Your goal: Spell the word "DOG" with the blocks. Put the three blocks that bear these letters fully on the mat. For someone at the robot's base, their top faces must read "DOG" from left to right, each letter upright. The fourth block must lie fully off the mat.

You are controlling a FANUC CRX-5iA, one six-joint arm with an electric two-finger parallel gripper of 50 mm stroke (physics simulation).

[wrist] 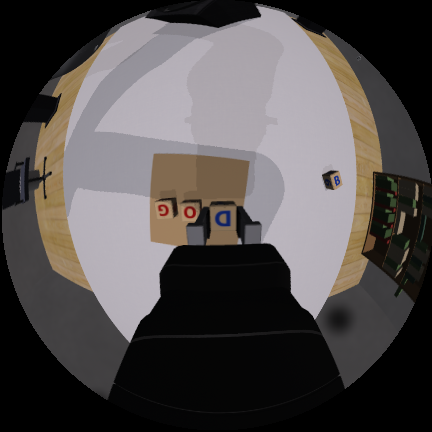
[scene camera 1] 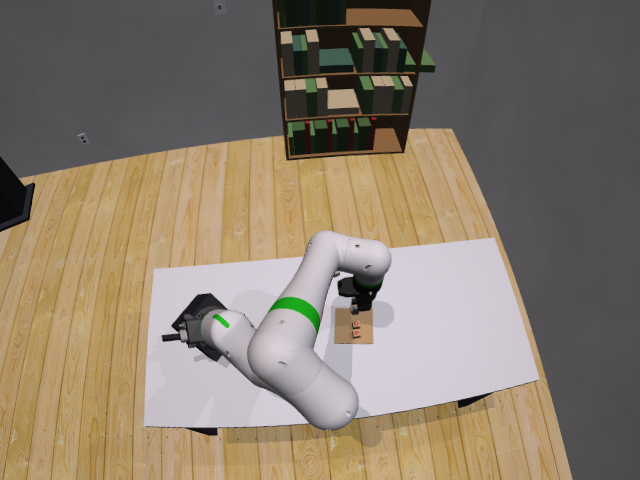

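My gripper [scene camera 1: 354, 310] [wrist: 222, 215] is shut on the D block [wrist: 223, 218], whose blue D faces up and reads upright from the base. The block looks larger than the others and is held above the mat [scene camera 1: 343, 334] [wrist: 170, 175], near its left side as seen from the base. The O block [scene camera 1: 356, 324] [wrist: 190, 211] and the G block [scene camera 1: 356, 334] [wrist: 164, 209] stand on the mat, a small gap apart, their red letters upright from the base. O is between D and G. The B block [scene camera 1: 336, 274] [wrist: 332, 180] lies off the mat, partly hidden by the arm in the scene view.
The white table [scene camera 1: 444, 320] [wrist: 300, 120] carries the mat and blocks. The arm [scene camera 1: 289, 335] reaches across it from the dark base [scene camera 1: 207, 299]. A bookshelf [scene camera 1: 351, 155] stands on the floor behind the table.
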